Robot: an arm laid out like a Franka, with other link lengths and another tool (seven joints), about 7 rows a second.
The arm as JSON. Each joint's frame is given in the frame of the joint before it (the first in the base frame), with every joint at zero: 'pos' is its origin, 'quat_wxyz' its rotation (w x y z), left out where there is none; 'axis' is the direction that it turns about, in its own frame. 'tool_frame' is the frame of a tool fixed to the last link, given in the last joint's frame.
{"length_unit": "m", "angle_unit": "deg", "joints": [
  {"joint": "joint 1", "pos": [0.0, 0.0, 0.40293], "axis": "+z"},
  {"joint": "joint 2", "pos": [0.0, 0.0, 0.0], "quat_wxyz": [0.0, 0.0, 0.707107, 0.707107], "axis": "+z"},
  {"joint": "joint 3", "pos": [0.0, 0.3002, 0.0], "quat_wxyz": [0.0, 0.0, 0.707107, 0.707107], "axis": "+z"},
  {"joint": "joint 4", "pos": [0.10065, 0.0, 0.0], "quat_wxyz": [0.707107, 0.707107, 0.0, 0.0], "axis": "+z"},
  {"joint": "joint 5", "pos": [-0.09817, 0.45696, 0.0], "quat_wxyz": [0.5, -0.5, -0.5, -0.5], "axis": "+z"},
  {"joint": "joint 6", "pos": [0.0, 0.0, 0.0], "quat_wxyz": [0.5, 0.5, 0.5, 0.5], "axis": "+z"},
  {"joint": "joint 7", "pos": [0.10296, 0.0, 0.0], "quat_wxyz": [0.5, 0.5, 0.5, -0.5], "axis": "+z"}
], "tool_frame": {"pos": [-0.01, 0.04, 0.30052], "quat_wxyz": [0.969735, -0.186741, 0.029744, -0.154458]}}
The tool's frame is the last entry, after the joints.
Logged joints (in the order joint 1, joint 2, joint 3, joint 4, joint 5, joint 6, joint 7), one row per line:
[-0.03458, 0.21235, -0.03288, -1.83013, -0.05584, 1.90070, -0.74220]
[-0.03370, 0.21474, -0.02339, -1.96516, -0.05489, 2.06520, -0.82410]
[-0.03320, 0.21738, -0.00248, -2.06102, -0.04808, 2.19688, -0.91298]
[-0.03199, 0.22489, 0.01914, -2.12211, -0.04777, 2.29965, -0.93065]
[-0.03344, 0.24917, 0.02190, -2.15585, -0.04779, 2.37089, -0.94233]
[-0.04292, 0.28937, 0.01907, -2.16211, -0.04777, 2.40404, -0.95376]
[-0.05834, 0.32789, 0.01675, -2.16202, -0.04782, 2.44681, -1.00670]
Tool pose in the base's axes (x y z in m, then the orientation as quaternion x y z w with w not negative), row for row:
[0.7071, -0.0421, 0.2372, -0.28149, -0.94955, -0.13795, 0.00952]
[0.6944, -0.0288, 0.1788, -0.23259, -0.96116, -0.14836, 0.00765]
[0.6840, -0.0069, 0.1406, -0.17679, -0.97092, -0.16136, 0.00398]
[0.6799, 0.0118, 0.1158, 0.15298, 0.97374, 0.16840, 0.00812]
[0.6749, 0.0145, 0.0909, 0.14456, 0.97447, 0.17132, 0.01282]
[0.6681, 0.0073, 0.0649, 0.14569, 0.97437, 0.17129, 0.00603]
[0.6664, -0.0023, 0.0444, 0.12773, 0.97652, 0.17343, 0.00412]
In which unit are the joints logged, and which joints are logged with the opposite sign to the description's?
The joints are logged in radians. Opposite sign: none.
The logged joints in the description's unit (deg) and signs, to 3 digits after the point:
[-1.981, 12.167, -1.884, -104.859, -3.199, 108.902, -42.525]
[-1.931, 12.304, -1.340, -112.595, -3.145, 118.327, -47.217]
[-1.902, 12.455, -0.142, -118.088, -2.755, 125.872, -52.310]
[-1.833, 12.885, 1.097, -121.588, -2.737, 131.760, -53.322]
[-1.916, 14.276, 1.255, -123.521, -2.738, 135.842, -53.992]
[-2.459, 16.580, 1.093, -123.880, -2.737, 137.741, -54.646]
[-3.343, 18.787, 0.960, -123.875, -2.740, 140.192, -57.680]

